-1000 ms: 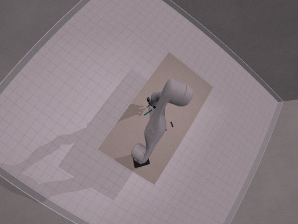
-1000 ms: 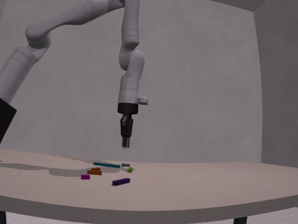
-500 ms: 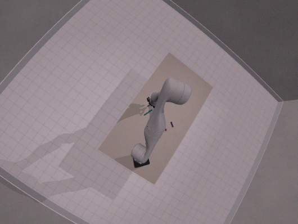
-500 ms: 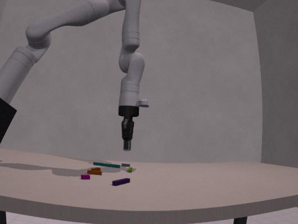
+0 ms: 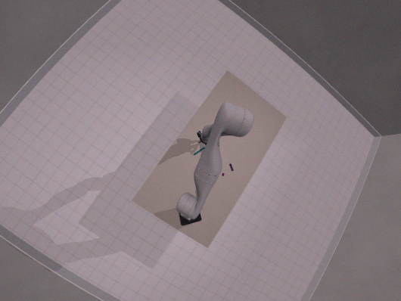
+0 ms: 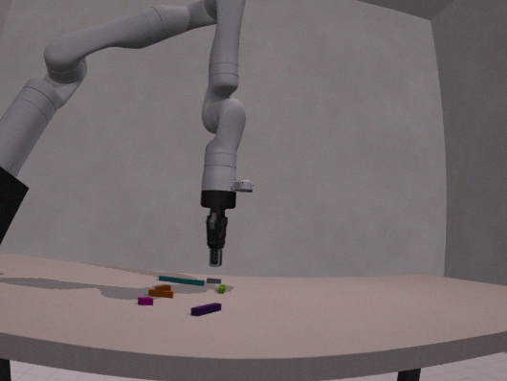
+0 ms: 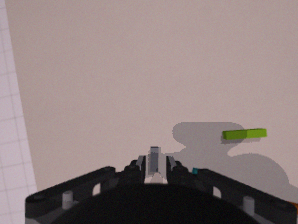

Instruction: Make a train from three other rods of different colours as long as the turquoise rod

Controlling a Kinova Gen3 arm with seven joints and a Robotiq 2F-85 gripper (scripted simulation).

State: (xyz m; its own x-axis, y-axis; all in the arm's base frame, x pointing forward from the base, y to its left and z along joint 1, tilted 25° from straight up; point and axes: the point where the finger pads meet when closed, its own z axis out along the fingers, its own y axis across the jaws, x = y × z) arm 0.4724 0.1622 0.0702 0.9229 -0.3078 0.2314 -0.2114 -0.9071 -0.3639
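Right now the grey rod is 50 mm below my hand. Also, from my hand: lime rod 120 mm to the right, 50 mm below, 10 mm ahead; then magenta rod 290 mm to the right, 120 mm behind, 50 mm below; then turquoise rod 70 mm behind, 50 mm below, 30 mm to the right.
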